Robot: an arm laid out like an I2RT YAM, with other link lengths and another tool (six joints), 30 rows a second.
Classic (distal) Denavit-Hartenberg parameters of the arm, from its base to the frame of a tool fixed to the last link. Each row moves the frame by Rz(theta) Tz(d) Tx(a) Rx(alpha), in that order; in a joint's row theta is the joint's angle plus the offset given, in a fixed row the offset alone. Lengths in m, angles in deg.
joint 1: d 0.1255; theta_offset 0; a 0.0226; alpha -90
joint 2: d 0; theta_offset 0; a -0.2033; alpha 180
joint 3: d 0; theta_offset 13.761; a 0.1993; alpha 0
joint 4: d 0.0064; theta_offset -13.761; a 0.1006; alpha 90
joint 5: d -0.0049; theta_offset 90; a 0; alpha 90
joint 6: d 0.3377; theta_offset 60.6; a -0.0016; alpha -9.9
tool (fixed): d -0.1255; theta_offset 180; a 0; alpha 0
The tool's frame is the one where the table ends.
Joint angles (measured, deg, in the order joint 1, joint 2, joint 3, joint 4, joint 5, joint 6), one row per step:
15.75, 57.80, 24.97, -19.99, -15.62, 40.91
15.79, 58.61, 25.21, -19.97, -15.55, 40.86
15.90, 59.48, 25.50, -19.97, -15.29, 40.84
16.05, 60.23, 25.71, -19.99, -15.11, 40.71
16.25, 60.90, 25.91, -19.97, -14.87, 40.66
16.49, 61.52, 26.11, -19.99, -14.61, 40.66
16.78, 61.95, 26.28, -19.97, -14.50, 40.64
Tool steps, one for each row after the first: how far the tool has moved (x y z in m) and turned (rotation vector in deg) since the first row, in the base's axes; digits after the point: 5 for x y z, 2 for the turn. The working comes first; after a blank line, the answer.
Tool pose at each row, in the base's axes (x y z in m, rotation vector in deg; the steps are taken from these numbers as rounded here):
0.27392, 0.10902, -0.01529, -140.75, -15.61, -41.30
0.27338, 0.10880, -0.01749, -141.10, -15.56, -40.68
0.27298, 0.10827, -0.01982, -141.60, -15.50, -40.09
0.27219, 0.10814, -0.02211, -142.02, -15.65, -39.48
0.27166, 0.10812, -0.02401, -142.41, -15.78, -38.99
0.27102, 0.10819, -0.02582, -142.80, -15.89, -38.51
0.27056, 0.10917, -0.02674, -142.93, -16.18, -38.16

-0.00054, -0.00022, -0.00220, -0.23, 0.49, 0.03
-0.00094, -0.00075, -0.00453, -0.60, 0.98, 0.01
-0.00173, -0.00088, -0.00682, -0.95, 1.42, 0.15
-0.00226, -0.00090, -0.00872, -1.29, 1.79, 0.25
-0.00290, -0.00083, -0.01053, -1.63, 2.14, 0.34
-0.00336, 0.00015, -0.01145, -1.79, 2.34, 0.58

